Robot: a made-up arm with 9 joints.
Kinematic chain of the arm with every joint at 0, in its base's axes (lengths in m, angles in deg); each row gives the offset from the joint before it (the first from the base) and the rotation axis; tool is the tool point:
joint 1: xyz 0 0 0.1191 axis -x
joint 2: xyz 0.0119 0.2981 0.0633 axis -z
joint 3: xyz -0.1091 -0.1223 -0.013 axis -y
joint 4: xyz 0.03 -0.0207 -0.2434 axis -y
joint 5: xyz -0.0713 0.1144 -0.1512 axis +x
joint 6: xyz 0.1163 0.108 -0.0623 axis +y
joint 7: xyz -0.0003 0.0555 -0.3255 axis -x
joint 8: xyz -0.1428 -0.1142 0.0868 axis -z
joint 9: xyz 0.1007 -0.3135 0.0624 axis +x
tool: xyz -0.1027 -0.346 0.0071
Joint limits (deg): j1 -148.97..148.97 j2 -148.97..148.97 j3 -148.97..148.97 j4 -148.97..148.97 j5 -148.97..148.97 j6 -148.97..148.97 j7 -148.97..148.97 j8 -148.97..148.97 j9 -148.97..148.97
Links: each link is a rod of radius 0.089 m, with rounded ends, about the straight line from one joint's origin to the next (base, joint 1, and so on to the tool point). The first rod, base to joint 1, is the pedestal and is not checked.
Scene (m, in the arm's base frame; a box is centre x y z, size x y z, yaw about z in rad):
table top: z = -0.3
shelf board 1: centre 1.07 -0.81 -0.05 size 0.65 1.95 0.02 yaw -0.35
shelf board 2: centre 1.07 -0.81 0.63 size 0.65 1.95 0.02 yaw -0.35
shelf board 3: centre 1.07 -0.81 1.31 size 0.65 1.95 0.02 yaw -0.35
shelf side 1: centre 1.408 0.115 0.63 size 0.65 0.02 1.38 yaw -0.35
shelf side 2: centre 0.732 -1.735 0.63 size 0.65 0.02 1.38 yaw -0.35
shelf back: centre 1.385 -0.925 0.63 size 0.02 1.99 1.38 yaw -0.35
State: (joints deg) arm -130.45 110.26 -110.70 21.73 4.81 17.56 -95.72 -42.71 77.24
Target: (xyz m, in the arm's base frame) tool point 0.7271 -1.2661 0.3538
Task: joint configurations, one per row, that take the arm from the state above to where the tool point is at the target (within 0.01 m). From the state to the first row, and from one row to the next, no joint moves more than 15 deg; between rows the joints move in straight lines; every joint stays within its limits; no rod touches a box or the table.
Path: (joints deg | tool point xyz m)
1: -132.73 100.33 -109.88 24.92 8.64 15.13 -102.11 -52.84 82.64 | 0.6974 -0.8950 1.0720
2: -135.01 90.40 -109.06 28.11 12.48 12.70 -108.50 -62.96 88.05 | 0.5438 -0.8396 1.0693
3: -137.29 80.47 -108.25 31.30 16.31 10.27 -114.88 -73.09 93.45 | 0.3915 -0.7991 1.0282
4: -132.95 80.82 -114.07 20.62 12.47 24.12 -107.36 -64.10 102.92 | 0.3463 -1.0504 0.8946
5: -128.60 81.18 -119.89 9.94 8.62 37.97 -99.83 -55.10 112.38 | 0.2990 -1.1628 0.6346
6: -124.25 81.53 -125.71 -0.75 4.77 51.82 -92.31 -46.10 121.85 | 0.2592 -1.0953 0.3539
7: -129.58 89.92 -124.85 3.34 5.44 43.92 -93.59 -45.01 110.04 | 0.3832 -1.1958 0.3520
8: -134.91 98.31 -123.98 7.42 6.10 36.01 -94.87 -43.91 98.23 | 0.5417 -1.2572 0.3518
9: -140.24 106.71 -123.11 11.50 6.77 28.10 -96.16 -42.82 86.42 | 0.7272 -1.2660 0.3539

